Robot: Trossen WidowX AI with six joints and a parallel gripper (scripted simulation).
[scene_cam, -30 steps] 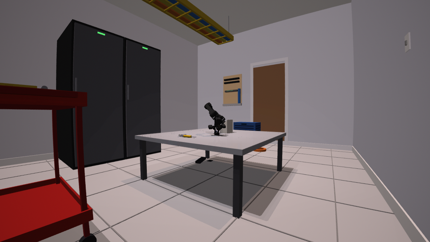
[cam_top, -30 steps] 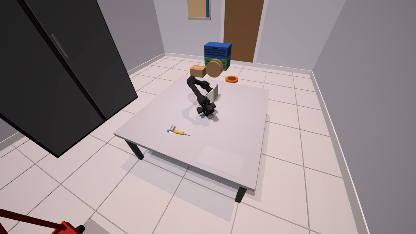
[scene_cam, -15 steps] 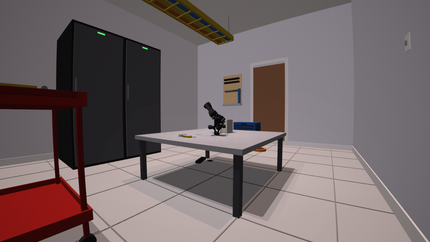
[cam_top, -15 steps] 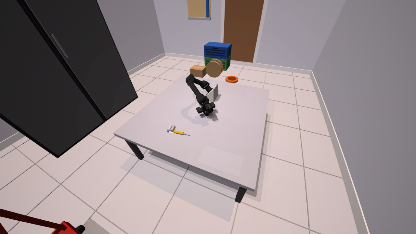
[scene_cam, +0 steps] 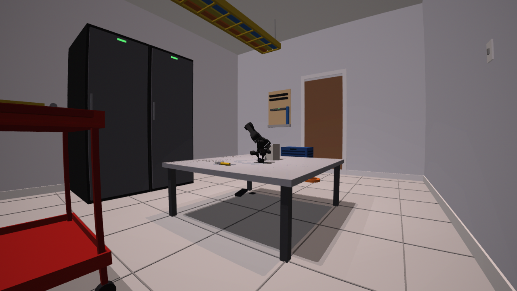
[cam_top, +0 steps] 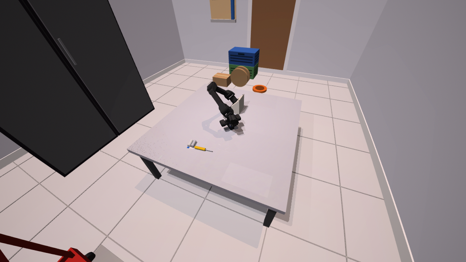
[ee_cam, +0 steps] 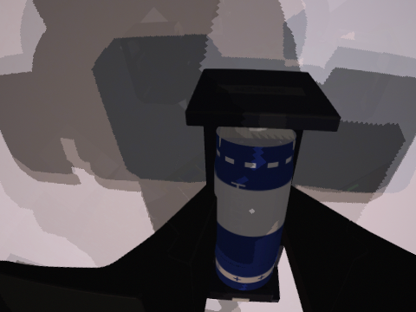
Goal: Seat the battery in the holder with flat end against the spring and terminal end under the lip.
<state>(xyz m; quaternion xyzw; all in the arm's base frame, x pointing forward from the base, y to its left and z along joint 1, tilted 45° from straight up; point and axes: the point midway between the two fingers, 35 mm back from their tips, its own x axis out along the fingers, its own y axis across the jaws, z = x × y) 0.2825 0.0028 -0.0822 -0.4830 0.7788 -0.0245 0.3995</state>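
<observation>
The grey battery lies 10 mm above my gripper tip. The rest, counted from my gripper tip: yellow-handled screwdriver 340 mm ahead, 80 mm to the right.
</observation>
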